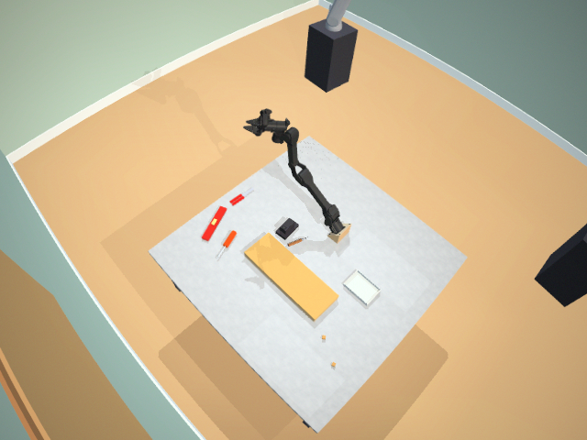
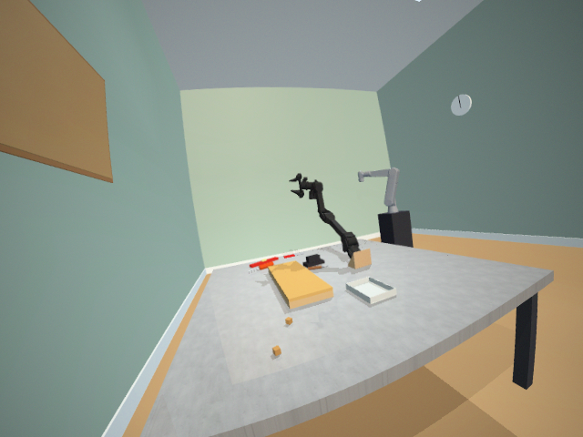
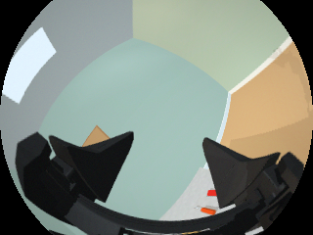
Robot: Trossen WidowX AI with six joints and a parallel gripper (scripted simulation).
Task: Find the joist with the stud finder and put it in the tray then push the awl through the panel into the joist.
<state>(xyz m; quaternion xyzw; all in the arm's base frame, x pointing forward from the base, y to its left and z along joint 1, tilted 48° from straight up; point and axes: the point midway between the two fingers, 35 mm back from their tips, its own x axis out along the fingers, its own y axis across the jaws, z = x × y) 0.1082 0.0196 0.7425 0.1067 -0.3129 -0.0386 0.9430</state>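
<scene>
Now: gripper tip 51 cm above the black stud finder, 35 cm to the right of it and 1 cm short of it. Also, from my gripper tip: brown-handled awl 54 cm below, 45 cm to the left, 1 cm behind; then orange-handled screwdriver 54 cm below, 35 cm ahead, 23 cm to the left; then red level 54 cm below, 29 cm ahead, 6 cm to the left.
</scene>
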